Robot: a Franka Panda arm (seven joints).
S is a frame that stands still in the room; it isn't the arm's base.
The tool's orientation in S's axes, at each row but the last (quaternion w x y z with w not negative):
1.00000, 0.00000, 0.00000, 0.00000
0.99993, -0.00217, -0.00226, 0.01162
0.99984, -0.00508, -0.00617, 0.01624
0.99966, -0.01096, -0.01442, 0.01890
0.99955, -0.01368, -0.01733, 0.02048
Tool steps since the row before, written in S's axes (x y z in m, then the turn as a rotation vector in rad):
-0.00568, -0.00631, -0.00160, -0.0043, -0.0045, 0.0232
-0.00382, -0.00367, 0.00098, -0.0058, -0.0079, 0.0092
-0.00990, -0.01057, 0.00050, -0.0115, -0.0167, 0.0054
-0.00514, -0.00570, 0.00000, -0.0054, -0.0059, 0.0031
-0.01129, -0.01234, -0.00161, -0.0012, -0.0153, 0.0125
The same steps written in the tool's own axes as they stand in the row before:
-0.00568, -0.00631, -0.00160, -0.0043, -0.0045, 0.0232
-0.00390, -0.00358, 0.00098, -0.0059, -0.0078, 0.0092
-0.01023, -0.01025, 0.00052, -0.0120, -0.0164, 0.0054
-0.00535, -0.00550, 0.00003, -0.0055, -0.0058, 0.0031
-0.01184, -0.01182, -0.00154, -0.0014, -0.0156, 0.0121

